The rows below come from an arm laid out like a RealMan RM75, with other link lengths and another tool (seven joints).
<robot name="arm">
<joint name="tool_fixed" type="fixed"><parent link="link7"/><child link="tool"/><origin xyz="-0.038 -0.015 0.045" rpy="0.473 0 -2.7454"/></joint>
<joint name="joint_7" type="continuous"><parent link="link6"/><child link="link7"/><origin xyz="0 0 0.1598" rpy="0 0 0"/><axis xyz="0 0 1"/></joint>
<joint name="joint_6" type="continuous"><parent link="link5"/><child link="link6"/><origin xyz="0 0 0" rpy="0 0 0"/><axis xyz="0 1 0"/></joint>
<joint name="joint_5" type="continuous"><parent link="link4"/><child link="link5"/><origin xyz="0 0 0.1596" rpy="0 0 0"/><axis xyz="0 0 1"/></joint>
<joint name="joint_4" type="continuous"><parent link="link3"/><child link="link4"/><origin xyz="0 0 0" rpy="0 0 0"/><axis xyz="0 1 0"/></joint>
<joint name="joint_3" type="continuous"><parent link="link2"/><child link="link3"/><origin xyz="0 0 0.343" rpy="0 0 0"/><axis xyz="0 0 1"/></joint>
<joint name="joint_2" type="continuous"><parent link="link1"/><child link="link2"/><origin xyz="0 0 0" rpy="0 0 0"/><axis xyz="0 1 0"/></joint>
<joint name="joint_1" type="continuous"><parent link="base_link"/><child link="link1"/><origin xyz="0 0 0.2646" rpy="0 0 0"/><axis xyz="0 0 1"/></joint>
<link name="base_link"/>
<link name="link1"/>
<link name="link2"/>
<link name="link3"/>
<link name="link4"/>
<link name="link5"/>
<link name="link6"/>
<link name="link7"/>
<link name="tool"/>
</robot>
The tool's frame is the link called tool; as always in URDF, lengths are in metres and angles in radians. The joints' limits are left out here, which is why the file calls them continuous.
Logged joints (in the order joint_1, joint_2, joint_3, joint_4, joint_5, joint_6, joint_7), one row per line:
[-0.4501 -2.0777 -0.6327 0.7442 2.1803 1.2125 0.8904]
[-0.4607 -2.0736 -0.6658 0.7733 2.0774 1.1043 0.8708]
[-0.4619 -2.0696 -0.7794 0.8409 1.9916 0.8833 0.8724]
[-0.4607 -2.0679 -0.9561 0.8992 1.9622 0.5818 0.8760]
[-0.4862 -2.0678 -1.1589 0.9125 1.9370 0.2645 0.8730]
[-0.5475 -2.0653 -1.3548 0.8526 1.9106 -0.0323 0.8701]
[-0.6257 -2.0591 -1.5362 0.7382 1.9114 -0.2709 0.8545]
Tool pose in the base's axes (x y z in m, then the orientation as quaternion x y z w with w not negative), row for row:
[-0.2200 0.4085 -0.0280 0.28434 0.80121 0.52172 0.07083]
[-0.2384 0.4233 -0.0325 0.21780 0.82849 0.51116 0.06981]
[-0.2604 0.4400 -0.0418 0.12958 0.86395 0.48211 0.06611]
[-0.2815 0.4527 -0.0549 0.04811 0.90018 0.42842 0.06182]
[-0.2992 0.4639 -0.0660 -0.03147 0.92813 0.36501 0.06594]
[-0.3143 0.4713 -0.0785 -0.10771 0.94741 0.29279 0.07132]
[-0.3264 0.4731 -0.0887 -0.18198 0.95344 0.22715 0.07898]
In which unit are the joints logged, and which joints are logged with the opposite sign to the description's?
The joints are logged in radians. Opposite sign: joint_4.
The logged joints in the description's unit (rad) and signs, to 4 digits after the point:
[-0.4501 -2.0777 -0.6327 -0.7442 2.1803 1.2125 0.8904]
[-0.4607 -2.0736 -0.6658 -0.7733 2.0774 1.1043 0.8708]
[-0.4619 -2.0696 -0.7794 -0.8409 1.9916 0.8833 0.8724]
[-0.4607 -2.0679 -0.9561 -0.8992 1.9622 0.5818 0.8760]
[-0.4862 -2.0678 -1.1589 -0.9125 1.9370 0.2645 0.8730]
[-0.5475 -2.0653 -1.3548 -0.8526 1.9106 -0.0323 0.8701]
[-0.6257 -2.0591 -1.5362 -0.7382 1.9114 -0.2709 0.8545]

